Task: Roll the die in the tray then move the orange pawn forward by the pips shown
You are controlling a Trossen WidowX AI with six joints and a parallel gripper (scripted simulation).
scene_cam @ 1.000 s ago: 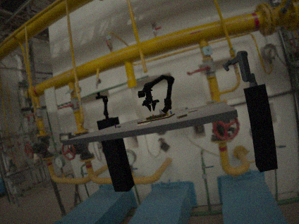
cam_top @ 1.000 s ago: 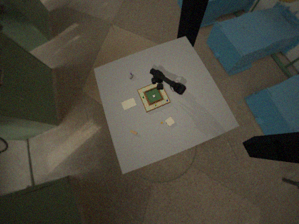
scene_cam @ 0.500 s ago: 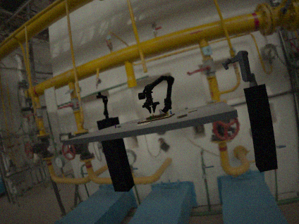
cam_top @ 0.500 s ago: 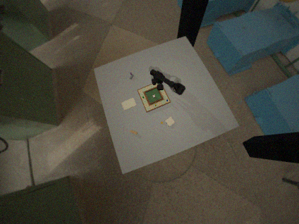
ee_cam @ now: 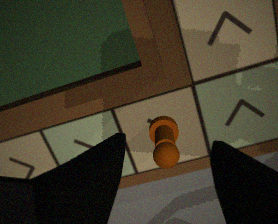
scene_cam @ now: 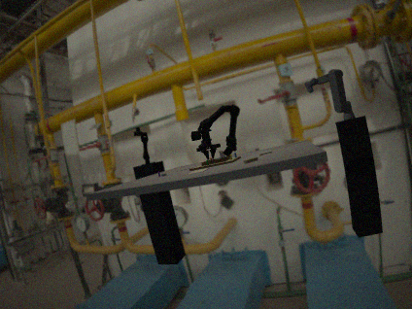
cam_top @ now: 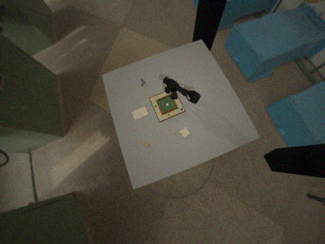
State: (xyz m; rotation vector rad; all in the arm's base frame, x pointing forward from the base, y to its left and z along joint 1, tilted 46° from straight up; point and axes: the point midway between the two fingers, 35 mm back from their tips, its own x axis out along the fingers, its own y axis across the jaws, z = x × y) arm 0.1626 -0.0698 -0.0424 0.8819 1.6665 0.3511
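My gripper tip is 1 cm above the orange pawn. The rest, counted from my gripper tip: blue pawn (18 cm to the left, 1 cm below); then green tray (11 cm ahead, 7 cm to the left, 3 cm below); then white die (11 cm ahead, 8 cm to the left, 1 cm below).
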